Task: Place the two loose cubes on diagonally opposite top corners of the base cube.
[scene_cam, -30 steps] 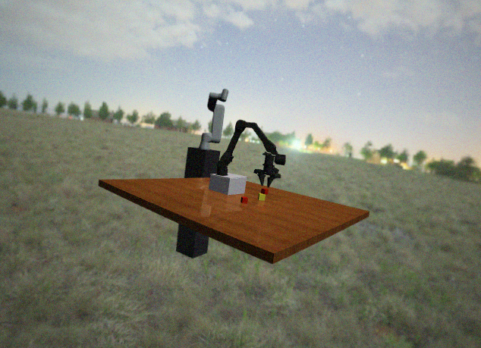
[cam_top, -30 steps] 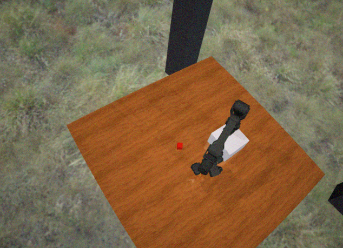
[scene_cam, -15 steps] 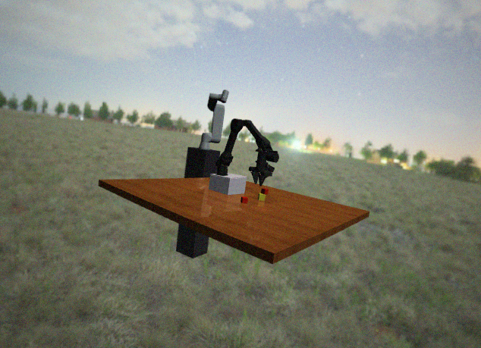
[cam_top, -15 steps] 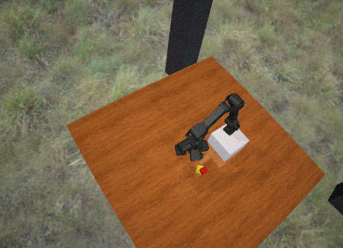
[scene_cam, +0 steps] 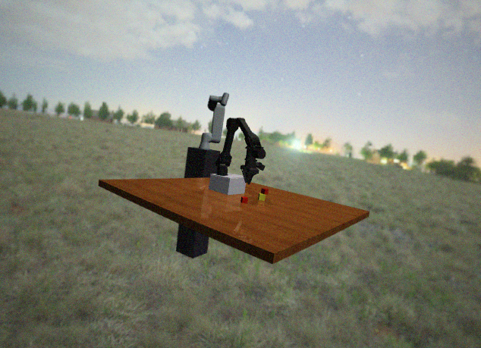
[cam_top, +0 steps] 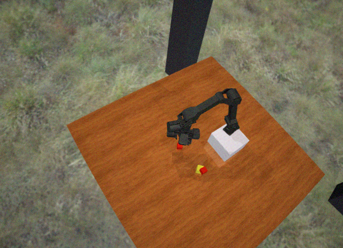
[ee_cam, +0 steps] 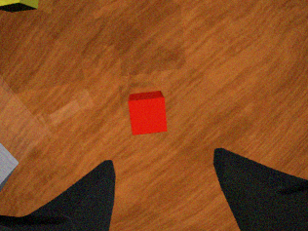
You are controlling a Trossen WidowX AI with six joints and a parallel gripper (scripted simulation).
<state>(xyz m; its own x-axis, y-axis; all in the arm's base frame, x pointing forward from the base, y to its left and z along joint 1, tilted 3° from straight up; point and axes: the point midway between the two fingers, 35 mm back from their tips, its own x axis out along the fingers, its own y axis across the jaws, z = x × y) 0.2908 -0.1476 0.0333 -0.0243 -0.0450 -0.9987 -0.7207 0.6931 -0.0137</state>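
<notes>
My gripper tip is now 220 mm to the right of the red cube, 60 mm above it and 10 mm short of it. Round my gripper tip: yellow cube (200 mm to the left, 100 mm below, 10 mm ahead).
</notes>
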